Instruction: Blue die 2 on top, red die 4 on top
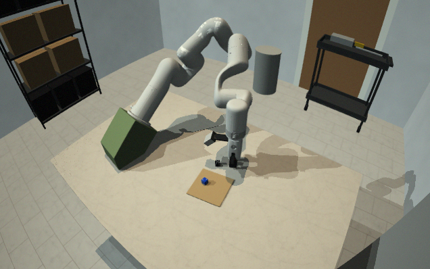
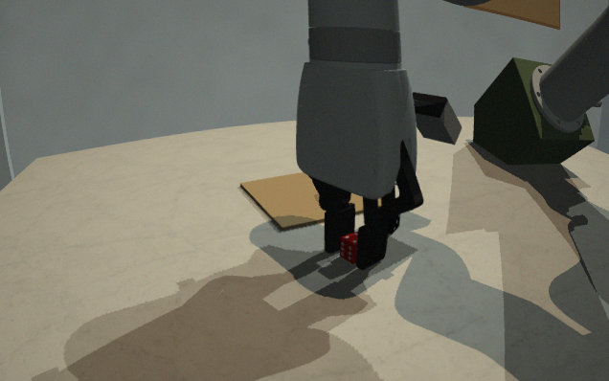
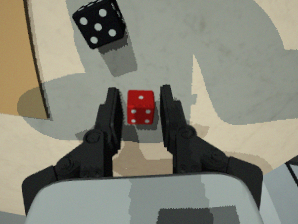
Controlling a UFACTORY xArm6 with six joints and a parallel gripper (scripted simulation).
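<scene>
The red die is 10 mm below my hand. From my hand the other things lie so: blue die: 20 mm behind, 150 mm to the right, 10 mm below; tan mat: 10 mm ahead, 150 mm to the right, 20 mm below; black die: 50 mm behind, 50 mm to the right, 10 mm below.
</scene>
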